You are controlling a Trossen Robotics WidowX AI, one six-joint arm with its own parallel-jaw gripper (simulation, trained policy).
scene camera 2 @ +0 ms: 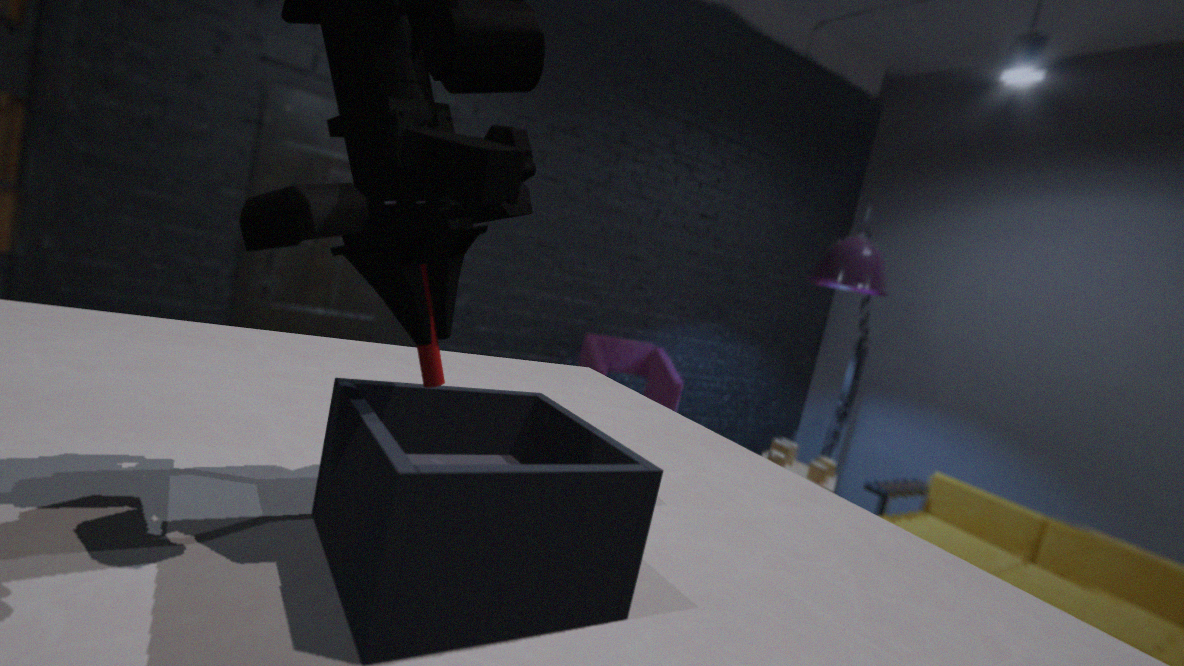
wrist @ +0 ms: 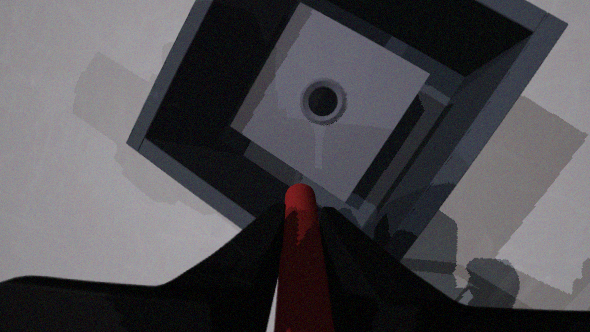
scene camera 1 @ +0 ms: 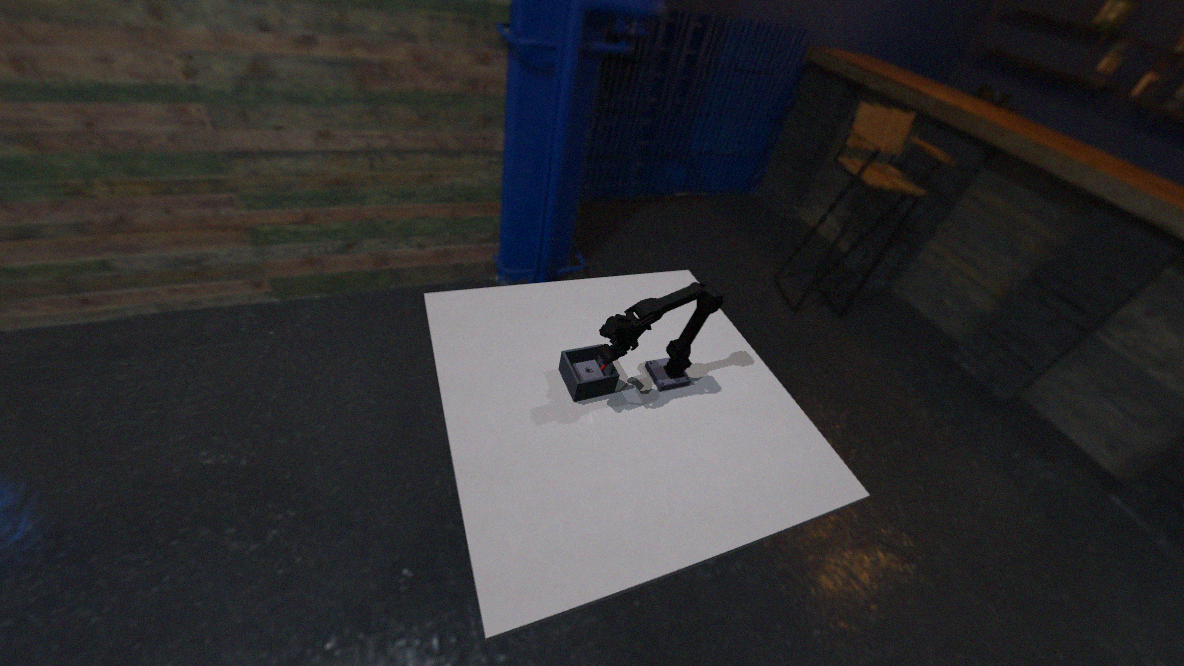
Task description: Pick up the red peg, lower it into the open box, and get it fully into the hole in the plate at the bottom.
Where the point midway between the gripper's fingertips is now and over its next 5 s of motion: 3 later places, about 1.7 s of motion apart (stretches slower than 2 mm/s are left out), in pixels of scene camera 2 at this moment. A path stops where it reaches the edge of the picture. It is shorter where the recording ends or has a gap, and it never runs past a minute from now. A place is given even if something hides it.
The gripper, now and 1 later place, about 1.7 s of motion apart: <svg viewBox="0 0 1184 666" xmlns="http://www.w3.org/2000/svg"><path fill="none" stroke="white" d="M433 341L550 465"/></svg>
